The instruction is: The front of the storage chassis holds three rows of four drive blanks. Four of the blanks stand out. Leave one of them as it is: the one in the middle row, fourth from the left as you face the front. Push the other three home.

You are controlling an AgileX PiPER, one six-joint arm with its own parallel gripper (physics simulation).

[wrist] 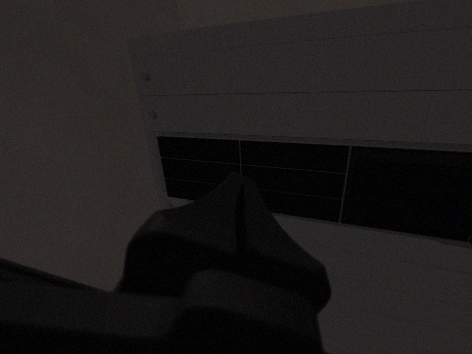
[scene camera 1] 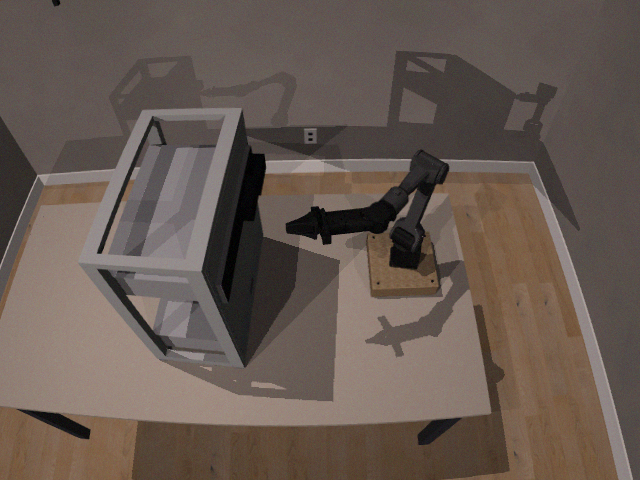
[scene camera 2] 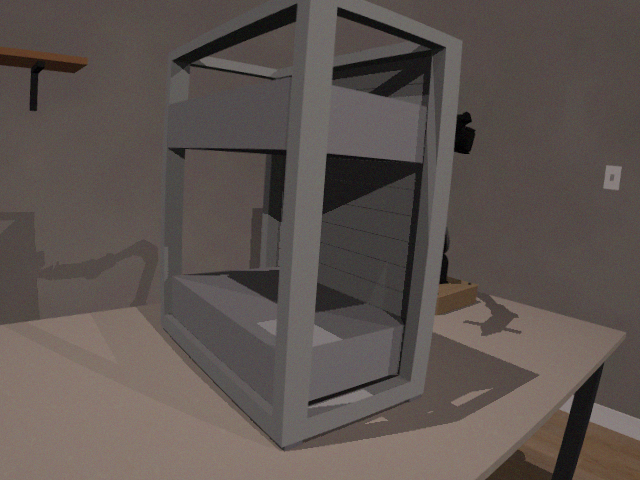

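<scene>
The storage chassis (scene camera 1: 149, 261) (scene camera 2: 309, 206) (wrist: 310, 116) stands upright on the table, its front facing the arm. In the wrist view, the black blanks in the two left columns (wrist: 200, 150) (wrist: 300, 157) show thin row lines and look level with each other. A black area (wrist: 410, 190) farther right shows no clear row lines. In scene camera 1, black blanks (scene camera 1: 253, 186) stand out at the front's right end. Single blanks there cannot be told apart. My gripper (scene camera 1: 287, 227) (wrist: 236, 190) is shut and empty, apart from the front. Its fingers are hidden in scene camera 2.
The arm's wooden base (scene camera 1: 403, 286) (scene camera 2: 457, 297) stands on the table (scene camera 1: 413, 382) (scene camera 2: 129, 413), on the front side of the chassis. A wall with an outlet (scene camera 1: 310, 135) is behind the table. A wooden shelf (scene camera 2: 43, 59) hangs on the wall in scene camera 2.
</scene>
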